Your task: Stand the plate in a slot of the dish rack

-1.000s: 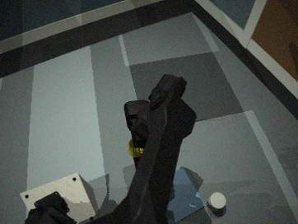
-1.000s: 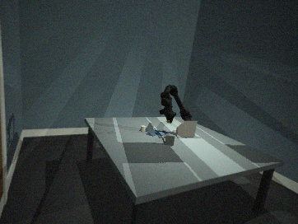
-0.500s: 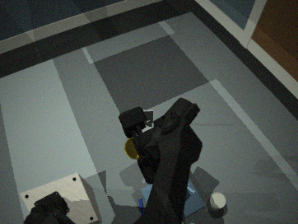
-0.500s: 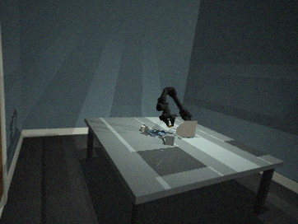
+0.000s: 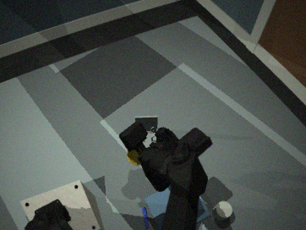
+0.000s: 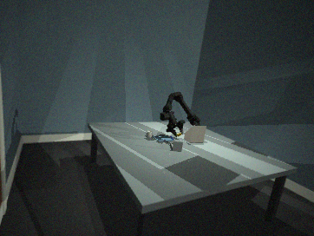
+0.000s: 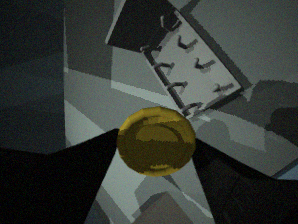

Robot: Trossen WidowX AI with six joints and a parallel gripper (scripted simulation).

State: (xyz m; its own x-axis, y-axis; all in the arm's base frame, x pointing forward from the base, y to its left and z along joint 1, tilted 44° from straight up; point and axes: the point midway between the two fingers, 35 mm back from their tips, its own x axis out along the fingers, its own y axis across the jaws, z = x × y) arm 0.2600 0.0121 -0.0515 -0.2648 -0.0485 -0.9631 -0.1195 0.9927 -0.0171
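Now: gripper tip 6 cm short of the dish rack, 6 cm above it and 4 cm to the right of it. The rest, counted from my gripper tip: plate: 1 cm to the right, 1 cm above; white cup: 25 cm to the right, 14 cm ahead, 6 cm below.
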